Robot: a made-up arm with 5 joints.
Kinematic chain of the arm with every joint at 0, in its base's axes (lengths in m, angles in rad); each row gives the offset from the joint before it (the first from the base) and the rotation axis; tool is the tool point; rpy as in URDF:
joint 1: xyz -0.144 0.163 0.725 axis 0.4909 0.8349 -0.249
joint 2: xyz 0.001 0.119 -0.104 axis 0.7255 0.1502 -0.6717
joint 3: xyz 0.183 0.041 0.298 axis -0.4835 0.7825 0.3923
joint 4: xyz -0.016 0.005 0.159 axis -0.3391 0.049 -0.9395
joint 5: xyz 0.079 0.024 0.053 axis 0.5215 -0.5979 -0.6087
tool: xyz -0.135 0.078 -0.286 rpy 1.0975 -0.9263 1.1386
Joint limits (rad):
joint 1: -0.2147..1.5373
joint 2: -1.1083..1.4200
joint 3: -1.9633..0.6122
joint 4: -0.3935..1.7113
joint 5: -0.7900..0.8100
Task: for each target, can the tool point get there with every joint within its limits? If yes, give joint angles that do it. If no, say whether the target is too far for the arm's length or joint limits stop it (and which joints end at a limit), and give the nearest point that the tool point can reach.
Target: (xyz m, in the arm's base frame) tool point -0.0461 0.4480 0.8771
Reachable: yes | joints 0.7390 -0.7516 0.2892 0.4133 -0.1811
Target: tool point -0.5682 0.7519 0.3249
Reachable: no: joint limits stop it (at a limit: joint 1, joint 2, joint 4, joint 5) | nearest point -0.2844 0.6911 0.4542 | short by 0.318 m
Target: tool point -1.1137 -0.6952 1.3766
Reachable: no: too far | nearest point -0.4523 -0.1319 0.6781 | short by 1.115 m
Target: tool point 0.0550 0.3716 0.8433
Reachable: yes | joints 1.1087 -0.3987 -0.5385 0.4292 -0.4212
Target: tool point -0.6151 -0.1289 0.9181
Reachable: no: joint limits stop it (at a limit: joint 1, joint 2, joint 3, joint 5) | nearest point -0.4864 -0.0645 0.6863 | short by 0.273 m
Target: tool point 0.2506 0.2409 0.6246
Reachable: yes | joints 1.2351 0.1847 -0.7262 0.1961 0.2175
